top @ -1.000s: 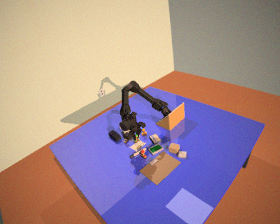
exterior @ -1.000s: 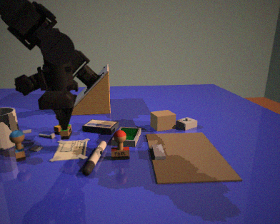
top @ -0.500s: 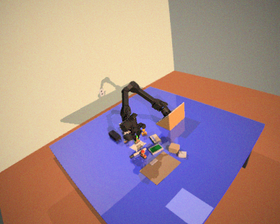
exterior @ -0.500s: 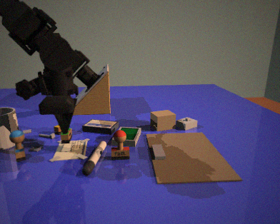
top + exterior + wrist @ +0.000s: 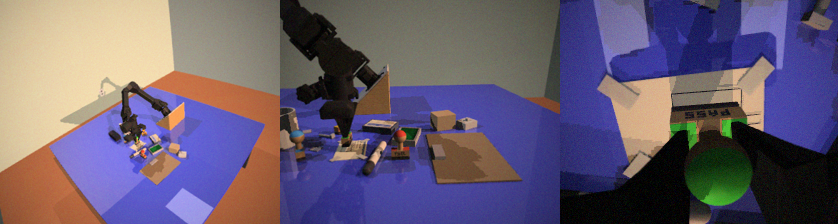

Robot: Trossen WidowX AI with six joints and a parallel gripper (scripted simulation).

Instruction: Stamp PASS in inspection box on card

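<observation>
The inspection card is 10 mm ahead of my gripper tip, 10 mm to the left of it and 40 mm below it. Also, from my gripper tip: orange-knobbed stamp (110 mm behind, 20 mm to the right, 20 mm below); then marker (90 mm ahead, 60 mm to the left, 30 mm below); then blue-knobbed stamp (20 mm ahead, 100 mm to the right, 20 mm below).
</observation>
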